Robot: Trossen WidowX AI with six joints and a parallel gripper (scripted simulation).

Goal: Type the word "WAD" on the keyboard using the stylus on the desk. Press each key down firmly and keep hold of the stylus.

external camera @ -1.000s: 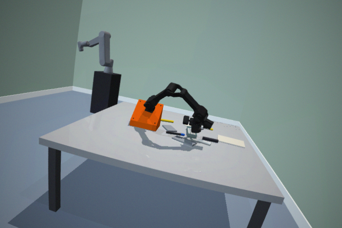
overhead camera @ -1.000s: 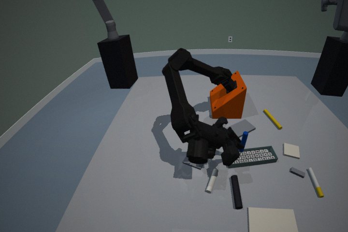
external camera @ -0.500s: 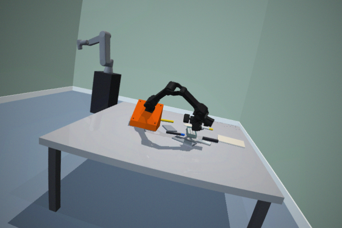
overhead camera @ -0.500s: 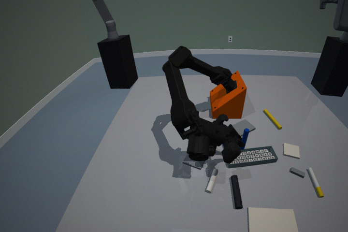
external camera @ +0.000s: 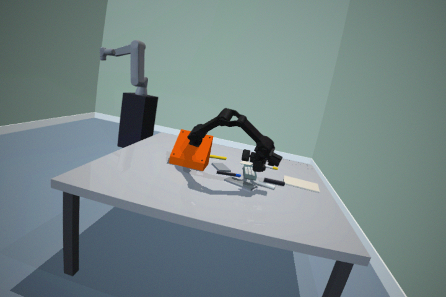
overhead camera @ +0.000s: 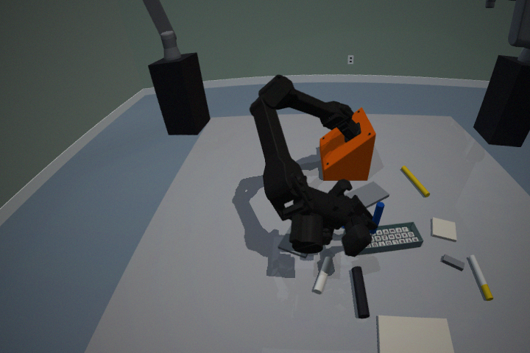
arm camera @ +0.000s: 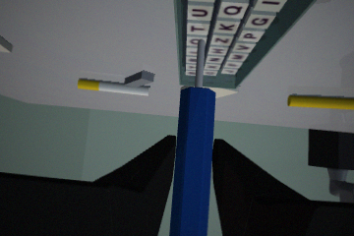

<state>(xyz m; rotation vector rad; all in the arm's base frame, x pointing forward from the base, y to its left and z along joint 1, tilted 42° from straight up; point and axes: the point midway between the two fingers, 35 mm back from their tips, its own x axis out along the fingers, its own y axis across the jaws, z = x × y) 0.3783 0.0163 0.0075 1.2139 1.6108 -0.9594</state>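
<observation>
Now: gripper tip 8 cm above the D key. The rest, counted from my gripper tip: grey stylus tip 5 cm below; then black cylinder 13 cm ahead, 2 cm to the right, 9 cm below; then blue stylus 1 cm below.
</observation>
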